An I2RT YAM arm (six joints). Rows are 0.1 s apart.
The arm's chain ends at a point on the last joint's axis. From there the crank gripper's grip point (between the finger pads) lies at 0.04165 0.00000 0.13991 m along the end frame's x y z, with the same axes.
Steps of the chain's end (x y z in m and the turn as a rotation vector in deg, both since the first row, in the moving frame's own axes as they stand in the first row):
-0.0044 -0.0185 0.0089 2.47 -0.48 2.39
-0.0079 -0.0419 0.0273 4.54 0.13 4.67
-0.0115 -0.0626 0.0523 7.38 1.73 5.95
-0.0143 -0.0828 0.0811 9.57 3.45 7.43
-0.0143 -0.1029 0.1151 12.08 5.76 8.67
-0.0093 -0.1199 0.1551 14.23 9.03 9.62
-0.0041 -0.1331 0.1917 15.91 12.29 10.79
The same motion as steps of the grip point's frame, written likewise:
-0.0055 -0.0228 0.0092 2.47 -0.48 2.39
-0.0073 -0.0496 0.0269 4.54 0.13 4.67
-0.0066 -0.0759 0.0501 7.38 1.73 5.95
-0.0049 -0.0999 0.0769 9.57 3.45 7.43
0.0011 -0.1243 0.1078 12.08 5.76 8.67
0.0141 -0.1445 0.1435 14.23 9.03 9.62
0.0271 -0.1593 0.1756 15.91 12.29 10.79

